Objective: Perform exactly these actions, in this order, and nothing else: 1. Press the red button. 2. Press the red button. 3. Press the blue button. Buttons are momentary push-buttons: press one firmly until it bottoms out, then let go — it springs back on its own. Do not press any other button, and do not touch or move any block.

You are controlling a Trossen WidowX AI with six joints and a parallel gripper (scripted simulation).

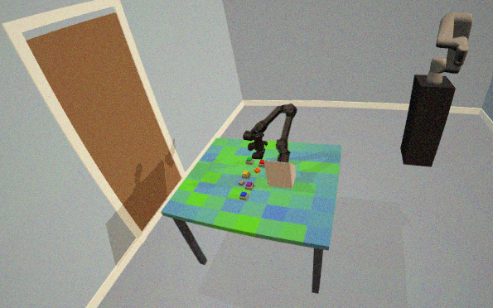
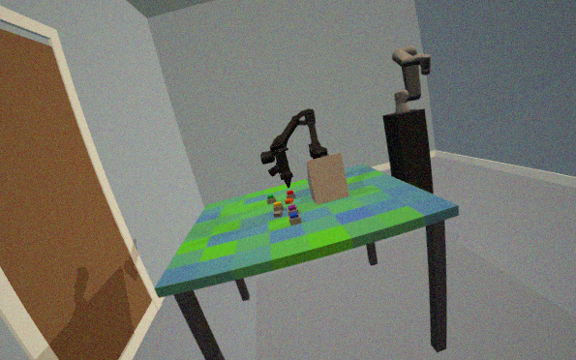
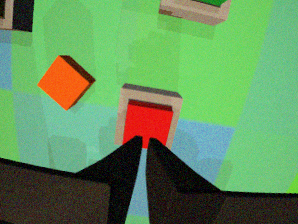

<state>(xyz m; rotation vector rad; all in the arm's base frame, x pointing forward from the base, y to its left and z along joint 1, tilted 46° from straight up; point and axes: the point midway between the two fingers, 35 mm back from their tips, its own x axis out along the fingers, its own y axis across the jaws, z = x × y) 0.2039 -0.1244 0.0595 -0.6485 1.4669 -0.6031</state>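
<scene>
Right now my gripper tip is 30 mm above the red button. Round my gripper tip: orange block 70 mm to the left, 50 mm below, 20 mm ahead; then green button 110 mm ahead, 30 mm below, 20 mm to the right; then yellow button 140 mm to the left, 80 mm ahead, 30 mm below.
</scene>
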